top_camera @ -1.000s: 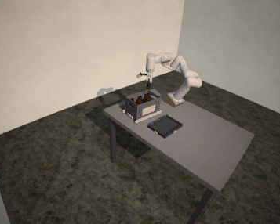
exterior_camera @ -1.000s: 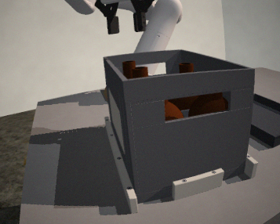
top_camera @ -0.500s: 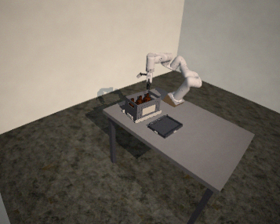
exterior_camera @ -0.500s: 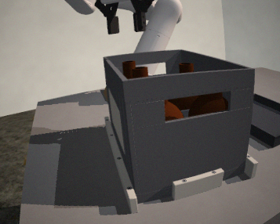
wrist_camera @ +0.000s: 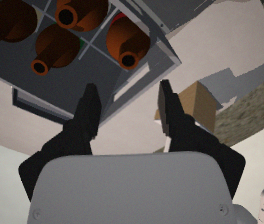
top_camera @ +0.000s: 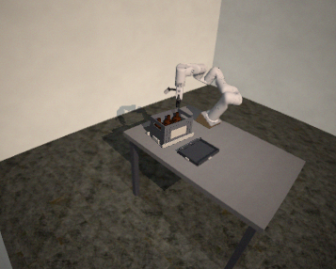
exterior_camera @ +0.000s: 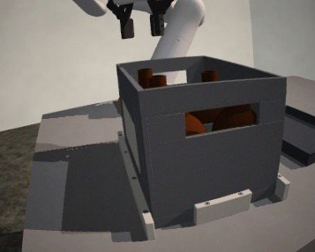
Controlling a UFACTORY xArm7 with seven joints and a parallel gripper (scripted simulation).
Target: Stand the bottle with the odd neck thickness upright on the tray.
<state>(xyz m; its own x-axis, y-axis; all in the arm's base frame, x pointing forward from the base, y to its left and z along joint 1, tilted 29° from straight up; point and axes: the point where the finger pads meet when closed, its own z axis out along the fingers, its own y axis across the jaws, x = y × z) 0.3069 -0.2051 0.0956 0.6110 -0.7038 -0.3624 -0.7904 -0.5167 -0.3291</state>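
Now: the glass bottle 150 mm below my hand. Round my hand: dark flat tray (320 mm to the left, 230 mm below, 90 mm ahead); then dark grey crate (160 mm below, 100 mm ahead, 30 mm to the left).
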